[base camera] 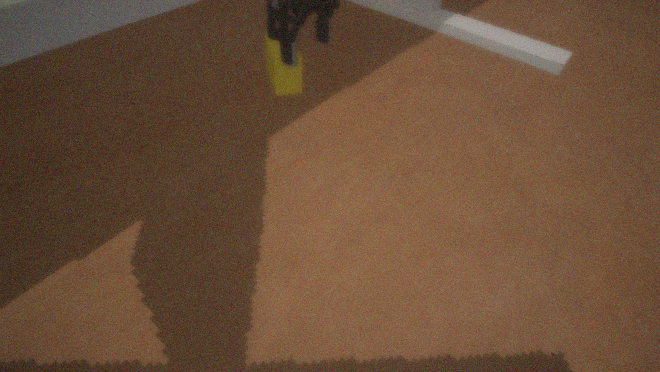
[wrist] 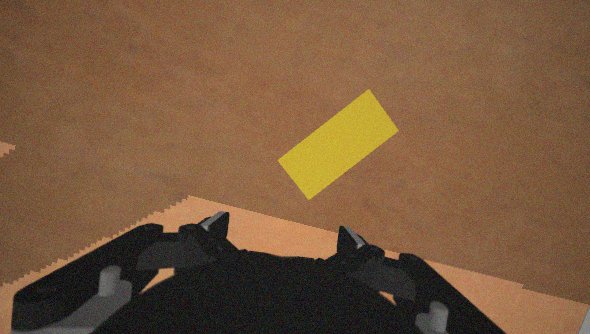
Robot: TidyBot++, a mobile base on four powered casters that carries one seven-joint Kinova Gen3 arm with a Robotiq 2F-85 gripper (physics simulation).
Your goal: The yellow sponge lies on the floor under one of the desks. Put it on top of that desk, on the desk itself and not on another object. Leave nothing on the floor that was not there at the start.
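Frame: origin at the arm's base, x up, y back, z right, level; centimetres.
Where they show: gripper, between the fingertips: (base camera: 307, 53) (wrist: 283, 231).
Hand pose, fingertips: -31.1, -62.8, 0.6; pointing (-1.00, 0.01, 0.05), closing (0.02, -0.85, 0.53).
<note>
After its pixels a point has its place, as x, y, z.
The yellow sponge (base camera: 288, 80) {-37.0, -65.0, -2.4} (wrist: 338, 145) {-33.4, -69.9, -3.5} lies on the shaded brown floor. In the wrist view it lies beyond the fingertips, a little right of centre, turned at a slant to the fingers. My gripper (base camera: 306, 50) {-31.1, -62.8, 0.6} (wrist: 283, 231) {-31.1, -62.8, 0.6} is open, with nothing between its fingers, and is above the floor. In the base view its near finger covers part of the sponge. The desk top does not show in either view.
A pale bar (base camera: 507, 42) {-37.1, -84.3, 42.9}, like a desk foot, lies along the floor at the upper right of the base view. A grey wall or panel base (base camera: 75, 25) {-36.8, -83.8, -44.5} runs along the upper left. Shadows cross the wooden floor (base camera: 425, 225) {-39.6, -37.1, 14.8}.
</note>
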